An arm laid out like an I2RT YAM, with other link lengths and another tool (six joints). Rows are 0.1 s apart.
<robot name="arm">
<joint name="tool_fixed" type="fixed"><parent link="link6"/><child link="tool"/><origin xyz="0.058 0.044 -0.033" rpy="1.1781 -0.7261 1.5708"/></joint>
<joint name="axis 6" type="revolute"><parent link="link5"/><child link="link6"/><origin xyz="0.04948 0 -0.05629" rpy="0 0 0"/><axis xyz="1 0 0"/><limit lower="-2.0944" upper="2.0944"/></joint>
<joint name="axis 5" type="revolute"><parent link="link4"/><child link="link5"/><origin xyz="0.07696 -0.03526 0.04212" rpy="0 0 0"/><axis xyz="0 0 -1"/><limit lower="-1.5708" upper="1.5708"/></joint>
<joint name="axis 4" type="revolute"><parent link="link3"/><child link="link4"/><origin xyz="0.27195 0.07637 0.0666" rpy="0 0 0"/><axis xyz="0 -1 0"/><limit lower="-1.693" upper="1.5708"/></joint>
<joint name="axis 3" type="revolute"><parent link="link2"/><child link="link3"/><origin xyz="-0.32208 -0.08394 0" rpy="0 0 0"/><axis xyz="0 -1 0"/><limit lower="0" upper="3.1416"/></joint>
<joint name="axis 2" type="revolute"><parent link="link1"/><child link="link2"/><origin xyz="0.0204 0.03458 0.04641" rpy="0 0 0"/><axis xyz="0 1 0"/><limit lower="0" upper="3.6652"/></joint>
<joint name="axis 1" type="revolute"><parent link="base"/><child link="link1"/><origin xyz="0 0 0.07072" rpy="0 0 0"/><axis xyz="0 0 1"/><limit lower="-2.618" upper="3.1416"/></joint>
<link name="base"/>
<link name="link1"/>
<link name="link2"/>
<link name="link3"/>
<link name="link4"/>
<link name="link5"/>
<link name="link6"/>
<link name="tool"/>
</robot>
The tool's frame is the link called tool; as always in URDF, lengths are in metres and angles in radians.
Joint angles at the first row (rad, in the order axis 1, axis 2, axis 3, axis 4, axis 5, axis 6):
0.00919, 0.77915, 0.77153, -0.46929, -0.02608, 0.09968
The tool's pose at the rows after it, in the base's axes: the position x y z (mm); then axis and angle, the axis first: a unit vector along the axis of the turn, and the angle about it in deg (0 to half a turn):
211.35 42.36 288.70 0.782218 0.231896 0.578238 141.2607
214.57 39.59 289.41 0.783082 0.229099 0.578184 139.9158
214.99 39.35 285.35 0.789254 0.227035 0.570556 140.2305
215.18 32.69 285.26 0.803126 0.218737 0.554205 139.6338
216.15 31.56 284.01 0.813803 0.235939 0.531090 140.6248
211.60 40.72 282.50 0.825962 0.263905 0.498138 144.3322
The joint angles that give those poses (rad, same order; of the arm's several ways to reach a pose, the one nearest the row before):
0.00465, 0.79302, 0.77924, -0.45252, -0.02599, 0.09213
0.00308, 0.79921, 0.78233, -0.44334, -0.00473, 0.08598
0.00157, 0.80526, 0.77619, -0.44789, -0.00306, 0.09505
-0.02910, 0.81748, 0.79297, -0.48157, -0.00152, 0.09819
-0.04138, 0.85577, 0.82665, -0.53521, -0.02129, 0.07832
-0.01239, 0.89867, 0.87110, -0.63006, -0.04758, 0.08113

